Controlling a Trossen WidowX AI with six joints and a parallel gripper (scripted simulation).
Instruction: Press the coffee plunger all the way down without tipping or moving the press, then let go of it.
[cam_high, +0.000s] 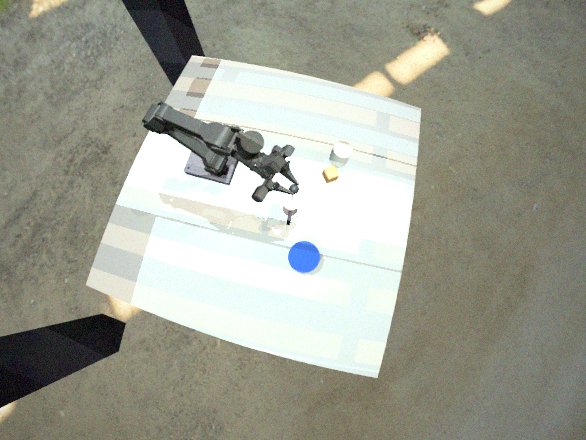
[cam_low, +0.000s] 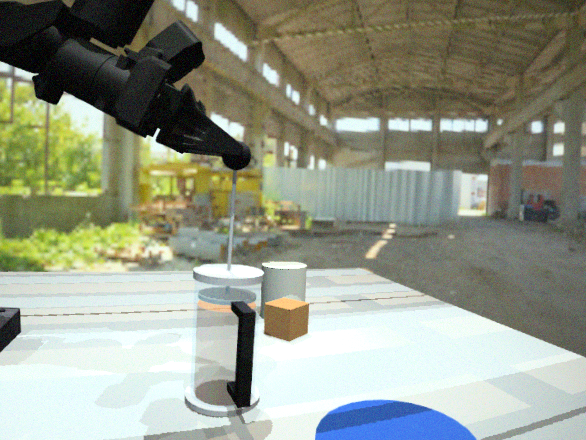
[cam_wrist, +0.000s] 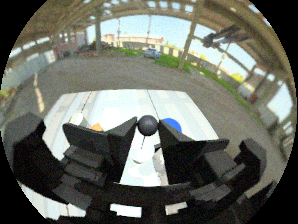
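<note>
My gripper tip is 130 mm above the coffee press, 10 mm to the left of it and 10 mm past it.
</note>
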